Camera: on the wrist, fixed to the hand. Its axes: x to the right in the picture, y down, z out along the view.
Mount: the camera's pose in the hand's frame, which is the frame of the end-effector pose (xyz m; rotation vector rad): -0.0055 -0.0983 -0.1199 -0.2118 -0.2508 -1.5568
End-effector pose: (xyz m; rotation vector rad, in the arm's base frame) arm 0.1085 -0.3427 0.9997 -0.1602 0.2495 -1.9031
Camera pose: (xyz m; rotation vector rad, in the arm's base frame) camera -0.0071 -0.2942 0.9083 0.7642 -0.1129 2.7087
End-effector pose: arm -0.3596 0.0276 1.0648 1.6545 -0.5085 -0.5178
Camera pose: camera -0.2885 0.1391 0.9836 1.5083 0.7878 -1.8197
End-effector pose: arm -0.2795 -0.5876 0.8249 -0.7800 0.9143 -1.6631
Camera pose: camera -0.4258 -0.5424 0.8499 1.8260 -0.1384 2.2768
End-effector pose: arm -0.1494 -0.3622 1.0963 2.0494 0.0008 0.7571
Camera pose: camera -0.1875 -0.2152 1.0645 1.3206 1.1539 -0.4609
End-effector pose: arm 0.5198 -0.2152 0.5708 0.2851 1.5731 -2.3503
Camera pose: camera 0.4902 -0.0686 0.6119 1.0625 -1.3009 1.6106
